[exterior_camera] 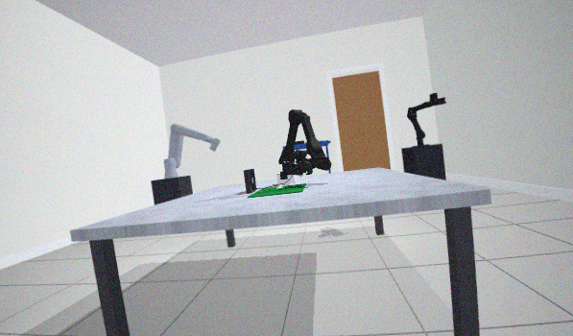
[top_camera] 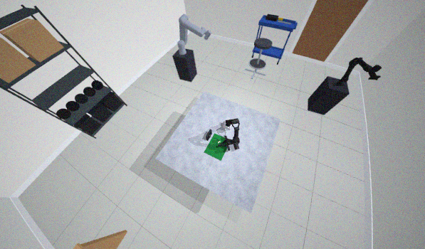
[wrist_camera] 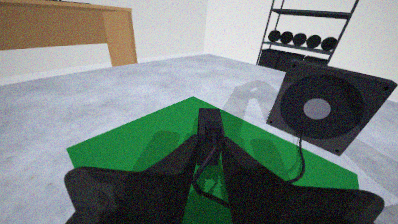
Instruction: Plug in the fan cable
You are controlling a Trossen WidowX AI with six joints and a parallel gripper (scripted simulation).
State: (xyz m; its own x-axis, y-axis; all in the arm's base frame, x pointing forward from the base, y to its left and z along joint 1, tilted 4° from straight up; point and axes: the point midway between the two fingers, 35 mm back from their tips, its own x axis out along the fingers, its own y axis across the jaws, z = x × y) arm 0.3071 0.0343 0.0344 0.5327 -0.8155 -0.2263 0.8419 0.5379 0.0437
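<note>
My gripper tip is 10 mm short of the green board, 40 mm to the left of it and 90 mm above it. The rest, counted from my gripper tip: black fan plug 10 mm ahead, 10 mm to the right, 10 mm below; black fan 80 mm behind, 190 mm to the right, 20 mm below.
</note>
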